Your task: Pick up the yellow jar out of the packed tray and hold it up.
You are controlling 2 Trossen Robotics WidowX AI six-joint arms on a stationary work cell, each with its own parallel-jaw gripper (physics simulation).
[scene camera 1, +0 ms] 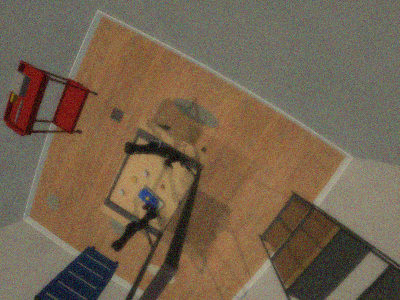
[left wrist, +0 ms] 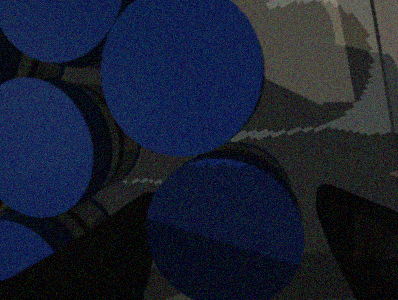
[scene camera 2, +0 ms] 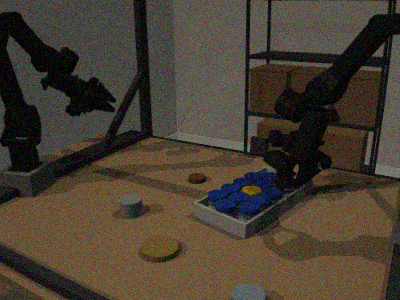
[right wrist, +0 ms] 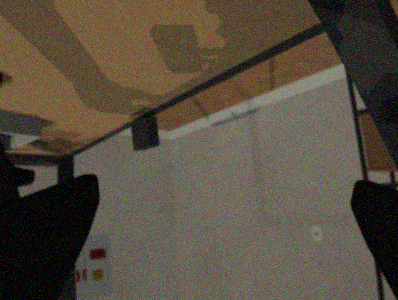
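Seen in the pictures: left gripper, between the fingertips: (scene camera 1: pixel 153 205) (left wrist: pixel 236 200) (scene camera 2: pixel 286 191); right gripper, between the fingertips: (scene camera 1: pixel 177 167) (scene camera 2: pixel 115 106) (right wrist: pixel 226 190); left arm's base, origin of its link: (scene camera 1: pixel 134 223); right arm's base, origin of its link: (scene camera 1: pixel 155 145) (scene camera 2: pixel 25 166).
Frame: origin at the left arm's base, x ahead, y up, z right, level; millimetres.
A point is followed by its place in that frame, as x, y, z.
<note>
The yellow jar (scene camera 1: pixel 147 199) @[341, 1, -79] (scene camera 2: pixel 251 190) @[347, 1, -88] stands among several blue-lidded jars in the pale tray (scene camera 2: pixel 220 218) @[341, -20, -199]; its lid shows, its body is hidden. It does not show in the left wrist view. My left gripper (scene camera 2: pixel 294 181) (left wrist: pixel 236 200) @[317, -28, 13] is open, low at the tray's far right end in scene camera 2. In the left wrist view its fingers lie on either side of a blue-lidded jar (left wrist: pixel 225 225) @[320, 1, 14], which is not gripped. My right gripper (scene camera 2: pixel 113 104) @[868, 114, -84] (right wrist: pixel 226 190) @[868, 114, -84] is open and empty, high above the table and well away from the tray.
On the table (scene camera 2: pixel 100 255) @[439, -44, -423] are a grey cylinder (scene camera 2: pixel 131 206) @[507, -14, -298], a flat yellow disc (scene camera 2: pixel 159 248) @[364, -32, -342], a small brown disc (scene camera 2: pixel 197 178) @[534, -32, -69] and a pale round block (scene camera 2: pixel 248 292) @[163, -20, -337]. A dark frame post (scene camera 2: pixel 143 75) @[936, 180, 83] rises at the table's back edge.
</note>
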